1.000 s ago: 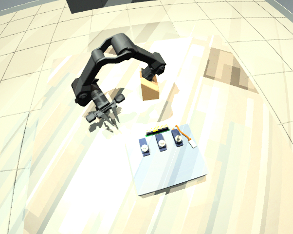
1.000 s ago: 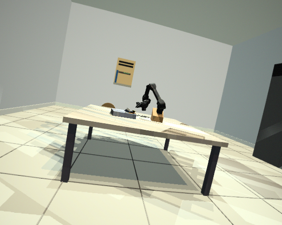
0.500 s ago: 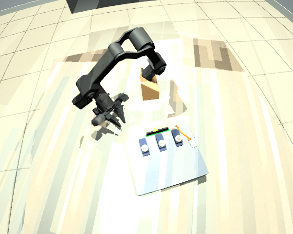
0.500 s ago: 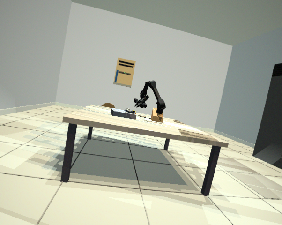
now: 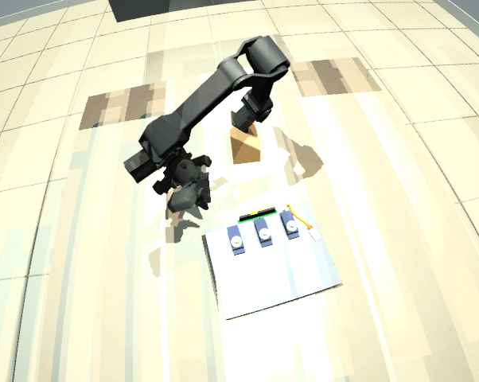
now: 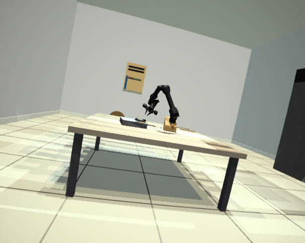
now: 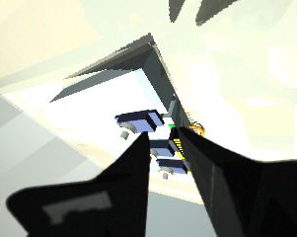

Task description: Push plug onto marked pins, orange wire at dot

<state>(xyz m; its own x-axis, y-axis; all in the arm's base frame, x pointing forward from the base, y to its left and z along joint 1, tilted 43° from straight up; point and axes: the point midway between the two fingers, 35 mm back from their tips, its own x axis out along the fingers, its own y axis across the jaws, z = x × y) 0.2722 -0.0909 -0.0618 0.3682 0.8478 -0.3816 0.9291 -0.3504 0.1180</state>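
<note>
My gripper tip is 10 mm short of the pin strip, 130 mm to the right of it and 50 mm above it. Also, from my gripper tip: pale blue holder plate: 160 mm ahead, 160 mm to the left, 90 mm below.
</note>
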